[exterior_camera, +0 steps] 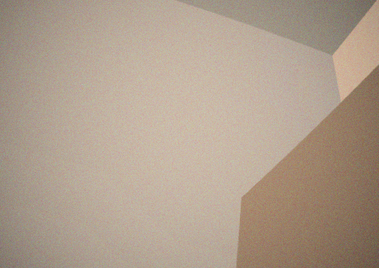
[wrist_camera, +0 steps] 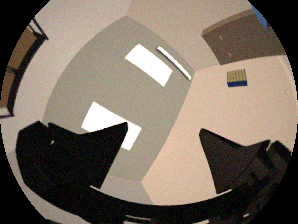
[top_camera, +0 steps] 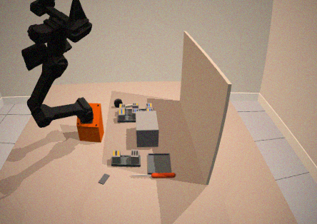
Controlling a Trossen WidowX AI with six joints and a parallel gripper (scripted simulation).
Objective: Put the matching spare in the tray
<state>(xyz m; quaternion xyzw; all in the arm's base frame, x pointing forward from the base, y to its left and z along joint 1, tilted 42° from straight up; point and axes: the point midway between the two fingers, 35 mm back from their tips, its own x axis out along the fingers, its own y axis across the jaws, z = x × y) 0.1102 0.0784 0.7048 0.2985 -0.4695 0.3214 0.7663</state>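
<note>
Now: the grey spare 70 mm ahead of my gripper tip, 650 mm to the left of it and 700 mm below it. Round my gripper tip: grey tray: 250 mm ahead, 250 mm to the left, 730 mm below; then tall beige panel: 420 mm ahead, 450 mm to the left, 510 mm below; then grey mounted unit: 200 mm ahead, 460 mm to the left, 690 mm below.
</note>
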